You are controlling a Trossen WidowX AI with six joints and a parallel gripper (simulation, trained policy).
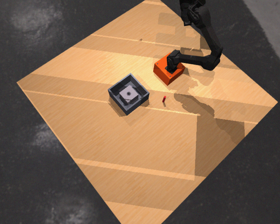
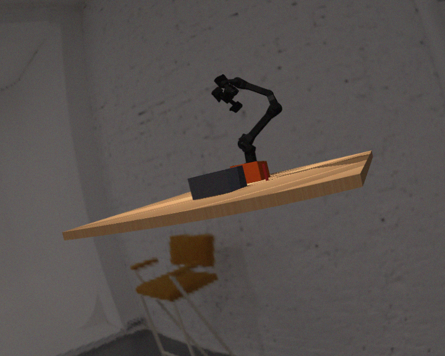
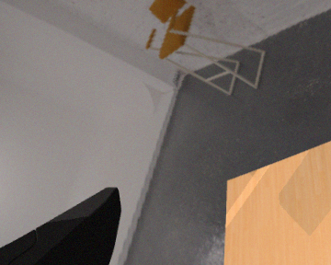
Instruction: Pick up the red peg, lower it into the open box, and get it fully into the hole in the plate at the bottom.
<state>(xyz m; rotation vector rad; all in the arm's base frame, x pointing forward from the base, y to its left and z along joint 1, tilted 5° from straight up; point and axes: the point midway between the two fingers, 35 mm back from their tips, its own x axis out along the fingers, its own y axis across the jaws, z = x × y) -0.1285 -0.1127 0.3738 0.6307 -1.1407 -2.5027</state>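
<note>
My gripper tip is 370 mm short of the red peg, 210 mm to the right of it and 410 mm above it. From my gripper tip the other things lie so: pale grey plate 500 mm ahead, 10 mm to the left, 410 mm below; dark grey box 500 mm ahead, 10 mm to the left, 430 mm below.
</note>
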